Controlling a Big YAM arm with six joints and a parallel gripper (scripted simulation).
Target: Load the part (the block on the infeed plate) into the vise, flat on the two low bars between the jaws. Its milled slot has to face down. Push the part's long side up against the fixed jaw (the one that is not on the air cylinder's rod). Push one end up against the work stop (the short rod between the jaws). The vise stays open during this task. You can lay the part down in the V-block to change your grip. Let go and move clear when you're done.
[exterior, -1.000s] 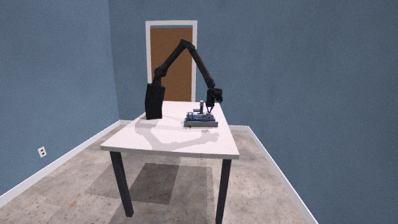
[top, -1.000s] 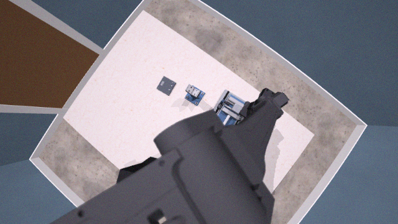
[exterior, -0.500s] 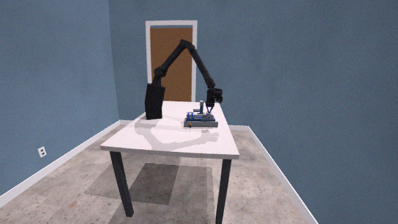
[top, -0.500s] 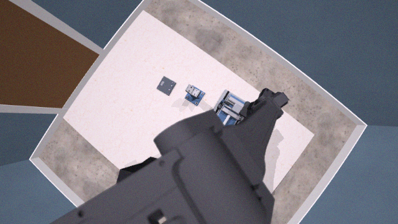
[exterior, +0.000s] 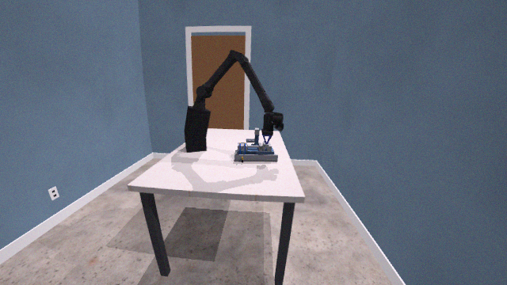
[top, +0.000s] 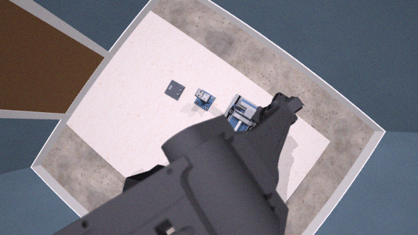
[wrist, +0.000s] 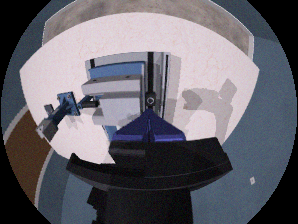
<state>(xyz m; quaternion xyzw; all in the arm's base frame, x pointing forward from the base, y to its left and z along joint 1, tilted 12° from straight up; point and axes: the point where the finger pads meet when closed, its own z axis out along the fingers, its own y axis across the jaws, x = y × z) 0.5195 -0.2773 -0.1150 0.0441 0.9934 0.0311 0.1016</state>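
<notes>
The part is 40 mm to the left of my hand and 40 mm below it. Round my hand: dark square plate 40 mm behind, 480 mm to the left, 120 mm below.
</notes>
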